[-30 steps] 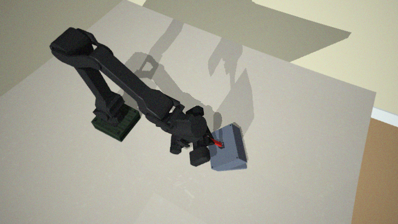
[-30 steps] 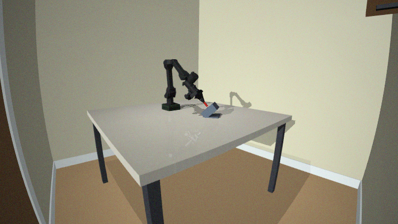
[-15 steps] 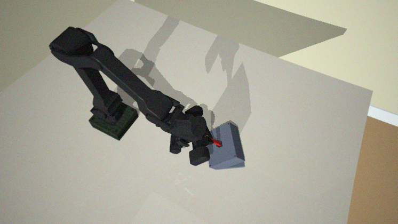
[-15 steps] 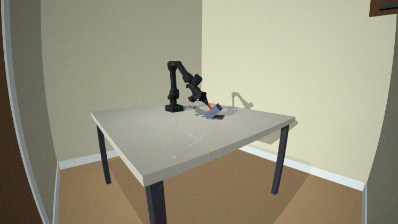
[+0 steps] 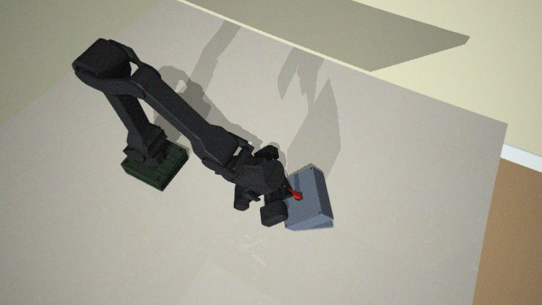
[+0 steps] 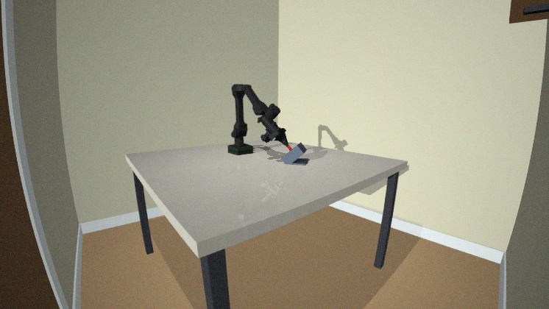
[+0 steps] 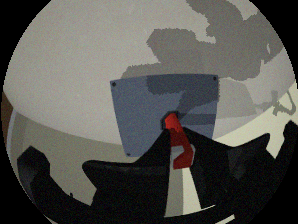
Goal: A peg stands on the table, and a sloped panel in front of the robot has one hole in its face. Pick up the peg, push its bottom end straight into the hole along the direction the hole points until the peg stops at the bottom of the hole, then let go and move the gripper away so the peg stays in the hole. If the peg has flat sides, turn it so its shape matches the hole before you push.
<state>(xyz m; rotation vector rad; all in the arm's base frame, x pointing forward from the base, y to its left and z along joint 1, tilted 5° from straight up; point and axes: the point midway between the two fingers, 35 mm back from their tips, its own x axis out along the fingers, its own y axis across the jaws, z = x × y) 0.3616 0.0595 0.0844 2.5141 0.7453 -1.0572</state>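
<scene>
Right now the sloped panel is 30 mm ahead of my gripper tip, 20 mm to the left of it and 40 mm below it. From my gripper tip the other things lie so: red peg: 10 mm behind, 10 mm to the right, 10 mm above.
</scene>
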